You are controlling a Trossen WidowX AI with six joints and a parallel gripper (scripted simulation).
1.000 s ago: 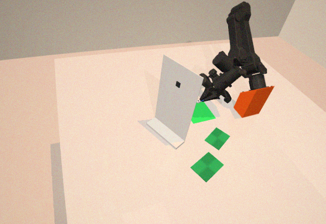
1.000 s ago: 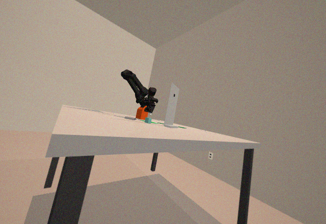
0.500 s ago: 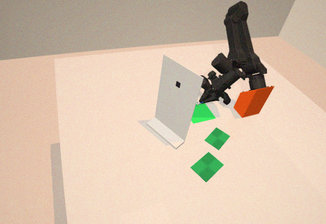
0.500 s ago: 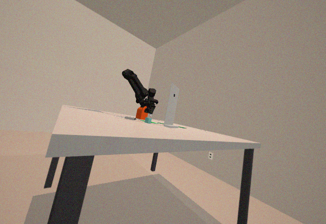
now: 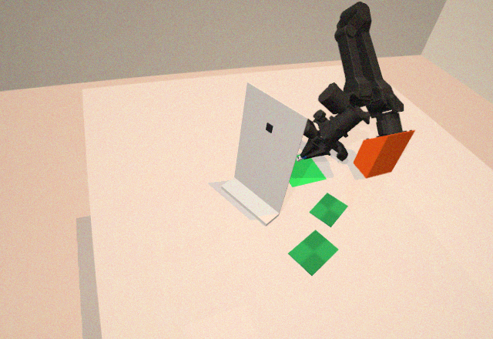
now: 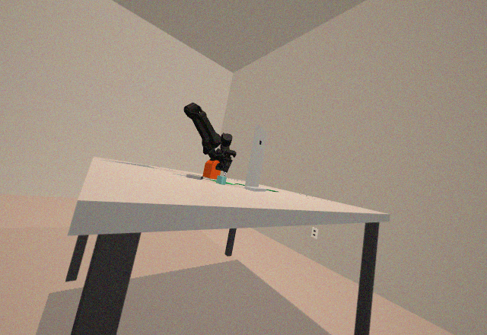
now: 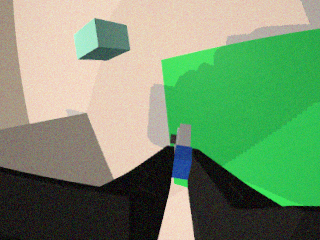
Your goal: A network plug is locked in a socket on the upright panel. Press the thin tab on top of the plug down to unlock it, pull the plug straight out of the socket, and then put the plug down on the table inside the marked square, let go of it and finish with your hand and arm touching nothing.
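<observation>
Now: the bright green square 1 cm behind my gripper tip and 5 cm below it. From my gripper tip the other things lie so: thin pale tab: 1 cm ahead, 1 cm to the right; then small teal block: 11 cm ahead, 9 cm to the right, 4 cm below; then blue plug: right at my gripper tip.
</observation>
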